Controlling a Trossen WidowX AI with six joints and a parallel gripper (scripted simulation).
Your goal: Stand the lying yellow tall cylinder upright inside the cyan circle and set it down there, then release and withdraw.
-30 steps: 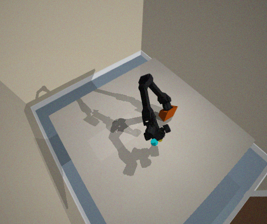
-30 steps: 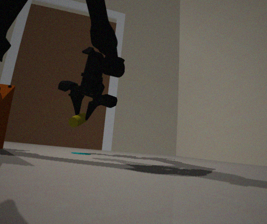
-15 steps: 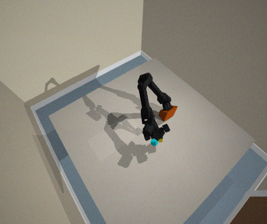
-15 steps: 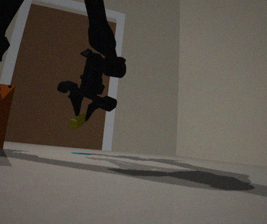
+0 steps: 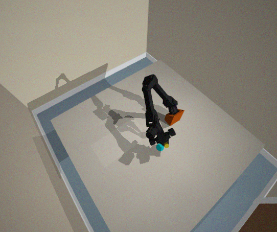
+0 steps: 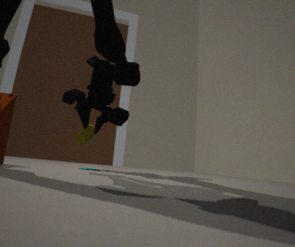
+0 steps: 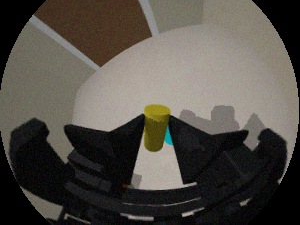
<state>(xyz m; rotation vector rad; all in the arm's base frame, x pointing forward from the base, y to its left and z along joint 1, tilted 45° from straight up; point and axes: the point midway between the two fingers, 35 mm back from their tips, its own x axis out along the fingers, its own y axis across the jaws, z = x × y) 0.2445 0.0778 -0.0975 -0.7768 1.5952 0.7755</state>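
Now: the cyan circle 1 cm ahead of my gripper tip, 3 cm to the right of it and 11 cm below it. Round my gripper tip: yellow cylinder (1 cm behind, 1 cm to the right, 1 cm below).
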